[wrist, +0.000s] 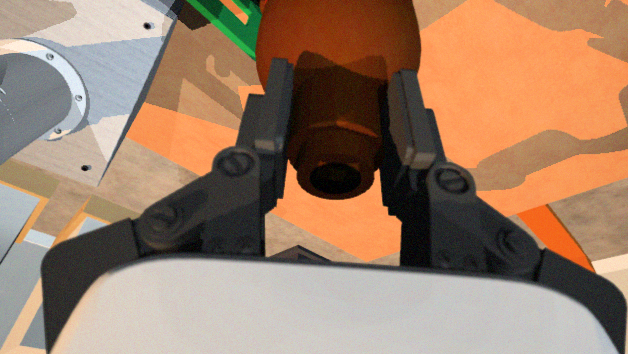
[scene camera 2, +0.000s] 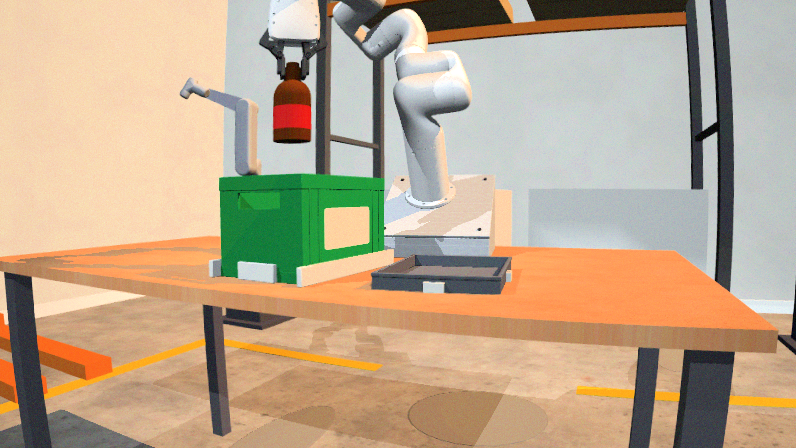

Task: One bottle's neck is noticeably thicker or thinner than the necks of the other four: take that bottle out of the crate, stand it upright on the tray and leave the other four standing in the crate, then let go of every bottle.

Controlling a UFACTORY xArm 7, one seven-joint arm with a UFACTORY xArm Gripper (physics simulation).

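Where they show: gripper, between the fingertips: (wrist: 338,96) (scene camera 2: 293,78); arm's base, origin of its link: (wrist: 32,91) (scene camera 2: 430,195).
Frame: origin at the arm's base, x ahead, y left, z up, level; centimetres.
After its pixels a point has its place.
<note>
A brown bottle with a red label (scene camera 2: 291,115) {x 43.2, y -11.9, z 14.9 cm} (wrist: 337,35) {x 41.8, y -12.1, z 21.7 cm} hangs upright, its base clear above the crate's rim. My gripper (scene camera 2: 292,72) {x 40.6, y -13.5, z 22.7 cm} (wrist: 338,96) {x 40.6, y -13.5, z 22.7 cm} is shut on its neck, one finger on each side. The green crate (scene camera 2: 264,233) {x 54.6, y -9.4, z -6.3 cm} (wrist: 240,31) {x 27.7, y -13.5, z 2.1 cm} stands on the left part of the table; its high walls hide its inside in the scene view, and the other bottles cannot be made out there. The dark grey tray (scene camera 2: 440,284) {x 53.4, y 20.5, z -12.9 cm} stands on the table to the right of the crate, with no bottle showing on it.
White blocks (scene camera 2: 257,272) {x 55.7, y -10.2, z -12.7 cm} and a long pale strip (scene camera 2: 345,268) {x 44.5, y 0.2, z -12.8 cm} line the crate's foot. A small white block (scene camera 2: 433,287) {x 53.5, y 19.5, z -13.4 cm} touches the tray's front. The arm's base plate (scene camera 2: 473,222) {x 7.8, y 13.2, z -6.3 cm} (wrist: 115,95) {x 4.9, y -7.9, z -2.3 cm} is behind the crate and tray. A grey jointed arm (scene camera 2: 245,136) rises behind the crate.
</note>
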